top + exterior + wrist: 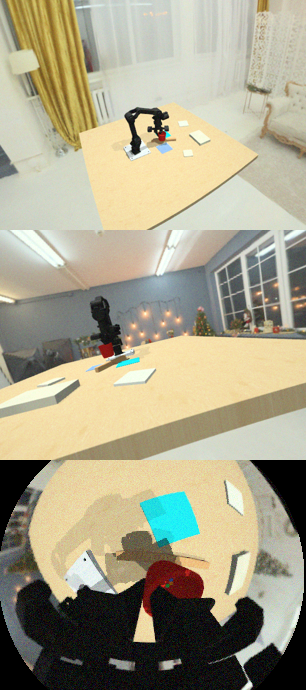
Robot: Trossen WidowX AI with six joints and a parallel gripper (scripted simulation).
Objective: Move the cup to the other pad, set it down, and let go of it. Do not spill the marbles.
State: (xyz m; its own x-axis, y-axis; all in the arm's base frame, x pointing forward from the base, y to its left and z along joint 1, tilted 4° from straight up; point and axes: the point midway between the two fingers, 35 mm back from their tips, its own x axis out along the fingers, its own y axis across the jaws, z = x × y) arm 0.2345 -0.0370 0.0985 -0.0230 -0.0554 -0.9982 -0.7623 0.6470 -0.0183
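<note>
Now: gripper tip 50 mm short of the wooden strip, 10 mm to the left of it and 80 mm above it. Round my gripper tip: red cup: 20 mm ahead, 20 mm to the right; light blue pad: 10 mm behind, 80 mm to the right, 90 mm below.
</note>
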